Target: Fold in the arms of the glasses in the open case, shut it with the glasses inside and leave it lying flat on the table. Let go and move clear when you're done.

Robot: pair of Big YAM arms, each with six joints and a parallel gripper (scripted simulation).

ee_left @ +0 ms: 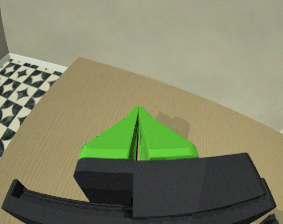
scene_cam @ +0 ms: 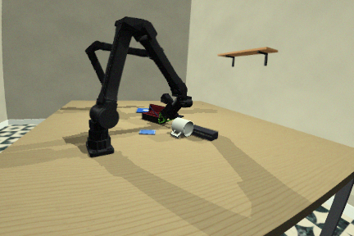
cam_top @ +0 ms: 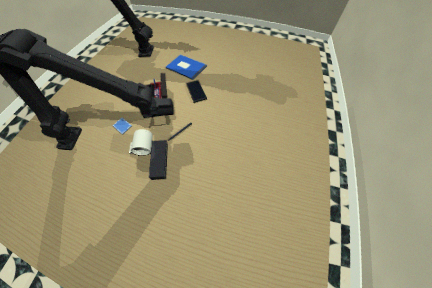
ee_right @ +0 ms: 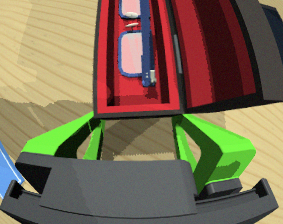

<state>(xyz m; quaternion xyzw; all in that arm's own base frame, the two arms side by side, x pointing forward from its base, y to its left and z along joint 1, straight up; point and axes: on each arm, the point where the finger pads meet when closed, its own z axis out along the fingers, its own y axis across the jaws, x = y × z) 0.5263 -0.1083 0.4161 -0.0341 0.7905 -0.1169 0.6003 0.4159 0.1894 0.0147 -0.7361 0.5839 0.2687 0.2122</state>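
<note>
My left gripper is now 200 mm past the glasses case, 420 mm to the left of it and 370 mm above it.
</note>
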